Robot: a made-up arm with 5 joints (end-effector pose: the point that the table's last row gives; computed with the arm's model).
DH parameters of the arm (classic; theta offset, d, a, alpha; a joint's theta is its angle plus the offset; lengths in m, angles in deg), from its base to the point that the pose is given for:
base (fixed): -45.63 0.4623 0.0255 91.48
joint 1: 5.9 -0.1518 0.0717 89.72
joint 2: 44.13 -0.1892 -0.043 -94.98
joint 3: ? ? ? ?
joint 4: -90 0.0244 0.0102 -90
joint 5: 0 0.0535 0.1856 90
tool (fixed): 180 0.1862 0 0
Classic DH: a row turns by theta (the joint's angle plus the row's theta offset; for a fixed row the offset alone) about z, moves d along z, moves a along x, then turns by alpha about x.
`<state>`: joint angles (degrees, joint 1 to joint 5).
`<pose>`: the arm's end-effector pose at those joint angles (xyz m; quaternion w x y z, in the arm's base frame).
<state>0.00 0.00 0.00 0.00 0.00</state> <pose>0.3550 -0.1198 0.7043 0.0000 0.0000 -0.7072 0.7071</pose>
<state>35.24 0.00 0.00 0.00 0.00</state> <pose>0.2172 0.0162 0.8386 0.1441 0.1551 0.5210 -0.8269</pose>
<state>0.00 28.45 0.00 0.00 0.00</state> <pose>0.2506 -0.1937 0.6995 0.1626 -0.1830 -0.7006 0.6703</pose>
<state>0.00 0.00 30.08 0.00 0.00</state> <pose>0.3550 -0.0688 0.8037 0.0000 0.0000 -0.4995 0.8663</pose>
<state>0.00 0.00 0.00 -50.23 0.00</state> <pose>0.3256 -0.1197 0.5345 0.3001 0.3002 -0.6403 0.6402</pose>
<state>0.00 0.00 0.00 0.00 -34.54</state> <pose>0.2168 -0.1922 0.7043 0.2099 -0.2099 -0.6753 0.6752</pose>
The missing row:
joint 3: 86.6 0.0004 -0.0084 90
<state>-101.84 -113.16 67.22 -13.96 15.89</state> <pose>0.4333 -0.0480 0.5915 0.6859 -0.1187 0.6706 -0.2565</pose>
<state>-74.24 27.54 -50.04 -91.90 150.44</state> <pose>0.5207 -0.0916 0.5261 0.4853 0.2524 0.4752 0.6892</pose>
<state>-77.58 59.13 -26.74 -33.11 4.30</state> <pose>0.0949 -0.0555 0.2416 0.6987 0.1590 -0.6966 -0.0347</pose>
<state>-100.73 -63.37 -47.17 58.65 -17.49</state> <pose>0.2259 0.1180 0.1858 0.3915 0.0631 -0.8307 -0.3907</pose>
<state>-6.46 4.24 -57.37 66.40 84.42</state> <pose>0.2237 -0.0456 0.8755 0.6045 0.2553 0.5296 -0.5374</pose>
